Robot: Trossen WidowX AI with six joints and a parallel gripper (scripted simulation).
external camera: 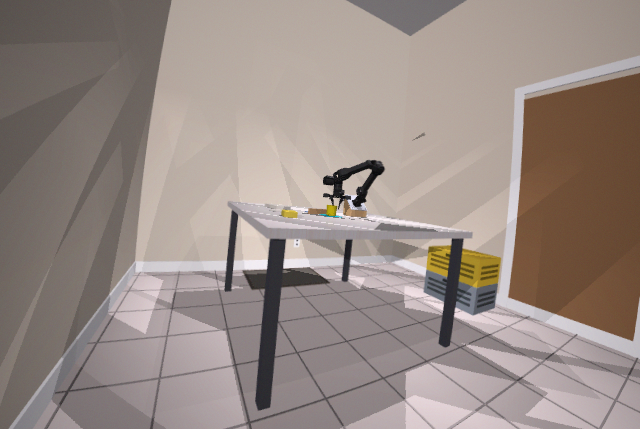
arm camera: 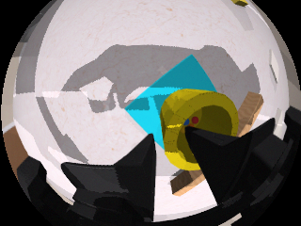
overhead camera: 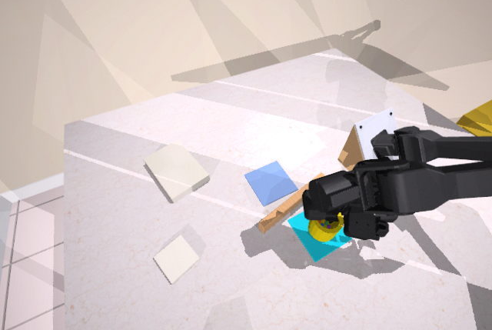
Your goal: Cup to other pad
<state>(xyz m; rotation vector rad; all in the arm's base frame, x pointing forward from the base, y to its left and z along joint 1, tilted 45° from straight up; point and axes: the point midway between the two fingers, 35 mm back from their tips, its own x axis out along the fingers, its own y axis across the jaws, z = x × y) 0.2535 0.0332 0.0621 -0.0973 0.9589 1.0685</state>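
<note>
Right now the yellow cup is 2 cm to the right of my gripper tip, 2 cm ahead of it and 1 cm below it. Also, from my gripper tip: cyan pad 6 cm below, 2 cm to the right, 2 cm ahead; then wooden bar 11 cm to the right, 4 cm below, 3 cm ahead.
</note>
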